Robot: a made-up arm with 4 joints. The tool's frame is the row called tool. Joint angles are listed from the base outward. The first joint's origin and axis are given. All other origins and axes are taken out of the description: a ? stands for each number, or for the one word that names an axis. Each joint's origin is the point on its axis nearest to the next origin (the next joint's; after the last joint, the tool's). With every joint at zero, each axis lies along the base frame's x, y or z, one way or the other. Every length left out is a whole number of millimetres.
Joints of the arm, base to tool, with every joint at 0 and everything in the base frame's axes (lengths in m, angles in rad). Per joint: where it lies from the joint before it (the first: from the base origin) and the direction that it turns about. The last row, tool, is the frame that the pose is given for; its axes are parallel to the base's.
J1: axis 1 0 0 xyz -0.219 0.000 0.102
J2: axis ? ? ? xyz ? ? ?
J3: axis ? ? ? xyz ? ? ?
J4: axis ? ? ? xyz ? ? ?
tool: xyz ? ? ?
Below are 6 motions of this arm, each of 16 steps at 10 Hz.
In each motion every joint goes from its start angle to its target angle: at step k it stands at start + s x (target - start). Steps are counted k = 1, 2, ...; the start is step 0. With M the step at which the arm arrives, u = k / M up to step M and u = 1 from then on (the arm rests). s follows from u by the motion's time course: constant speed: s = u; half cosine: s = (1 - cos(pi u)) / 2; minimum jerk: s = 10 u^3 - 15 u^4 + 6 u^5.
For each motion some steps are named. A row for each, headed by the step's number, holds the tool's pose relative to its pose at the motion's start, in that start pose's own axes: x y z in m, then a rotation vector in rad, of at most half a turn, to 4 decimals.
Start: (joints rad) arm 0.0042 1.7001 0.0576 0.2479
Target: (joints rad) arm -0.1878 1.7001 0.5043 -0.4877
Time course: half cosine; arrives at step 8
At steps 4, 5, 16:
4: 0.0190 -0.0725 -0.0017 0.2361 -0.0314 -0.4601
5: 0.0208 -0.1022 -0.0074 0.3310 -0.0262 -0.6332
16: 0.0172 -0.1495 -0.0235 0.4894 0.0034 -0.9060

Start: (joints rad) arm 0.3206 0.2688 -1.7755 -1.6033
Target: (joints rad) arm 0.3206 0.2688 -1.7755 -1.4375
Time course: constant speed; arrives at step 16
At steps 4, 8, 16:
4: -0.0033 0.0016 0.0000 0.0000 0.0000 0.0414
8: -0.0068 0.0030 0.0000 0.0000 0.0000 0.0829
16: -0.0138 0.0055 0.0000 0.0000 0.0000 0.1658

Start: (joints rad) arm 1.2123 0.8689 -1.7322 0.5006
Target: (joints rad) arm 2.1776 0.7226 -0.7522 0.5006
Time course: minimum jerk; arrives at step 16
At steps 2, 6, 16:
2: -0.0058 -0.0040 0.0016 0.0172 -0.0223 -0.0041
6: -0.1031 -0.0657 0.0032 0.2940 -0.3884 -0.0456
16: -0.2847 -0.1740 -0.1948 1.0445 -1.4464 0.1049

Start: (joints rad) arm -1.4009 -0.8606 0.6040 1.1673
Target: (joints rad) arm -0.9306 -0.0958 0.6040 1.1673
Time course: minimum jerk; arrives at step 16
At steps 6, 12, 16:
6: -0.0127 -0.0206 -0.0004 0.1497 -0.0387 -0.1925
12: -0.0516 -0.0540 -0.0141 0.5467 -0.1728 -0.5586
16: -0.0584 -0.0573 -0.0182 0.6202 -0.2003 -0.6086

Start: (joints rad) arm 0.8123 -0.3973 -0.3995 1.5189
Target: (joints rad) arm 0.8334 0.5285 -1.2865 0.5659
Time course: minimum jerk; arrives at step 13
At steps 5, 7, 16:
5: 0.0720 -0.0285 -0.0169 0.1825 0.2906 -0.1398
7: 0.1347 -0.0331 -0.0575 0.2488 0.5919 -0.2025
16: 0.1992 0.0154 -0.1315 0.1405 0.9871 -0.1588

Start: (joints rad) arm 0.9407 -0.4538 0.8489 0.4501
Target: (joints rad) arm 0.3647 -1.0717 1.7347 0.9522
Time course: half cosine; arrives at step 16
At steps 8, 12, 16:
8: -0.0316 -0.0243 -0.0060 0.1692 -0.1125 0.5984
12: -0.0270 -0.0553 -0.0221 0.3749 -0.1189 1.0195
16: -0.0180 -0.0684 -0.0331 0.4872 -0.1073 1.1806

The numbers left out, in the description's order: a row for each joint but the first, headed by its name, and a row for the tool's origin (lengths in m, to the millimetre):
J2: axis 0 1 0, xyz 0.000 0.115 0.038
J3: axis 1 0 0, xyz 0.107 0.000 -0.078
J4: axis 0 0 1, xyz 0.000 -0.069 0.181
tool: xyz 0.040 0.080 0.000

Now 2 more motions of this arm.
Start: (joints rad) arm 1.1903 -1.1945 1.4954 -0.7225
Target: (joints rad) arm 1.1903 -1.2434 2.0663 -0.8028
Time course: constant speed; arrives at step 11
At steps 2, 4, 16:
2: 0.0131 -0.0125 -0.0046 0.0775 0.0690 -0.0057
4: 0.0260 -0.0244 -0.0114 0.1534 0.1399 -0.0113
16: 0.0674 -0.0583 -0.0508 0.4055 0.4018 -0.0296

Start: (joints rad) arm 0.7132 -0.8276 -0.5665 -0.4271
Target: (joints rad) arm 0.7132 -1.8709 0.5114 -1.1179
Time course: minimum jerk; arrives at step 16
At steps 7, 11, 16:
7: 0.0119 -0.1322 0.0265 0.5499 -0.1039 -0.4003
11: -0.0005 -0.2528 -0.0089 1.2197 -0.1262 -0.6047
16: 0.0006 -0.2840 -0.0329 1.4869 -0.1030 -0.5910

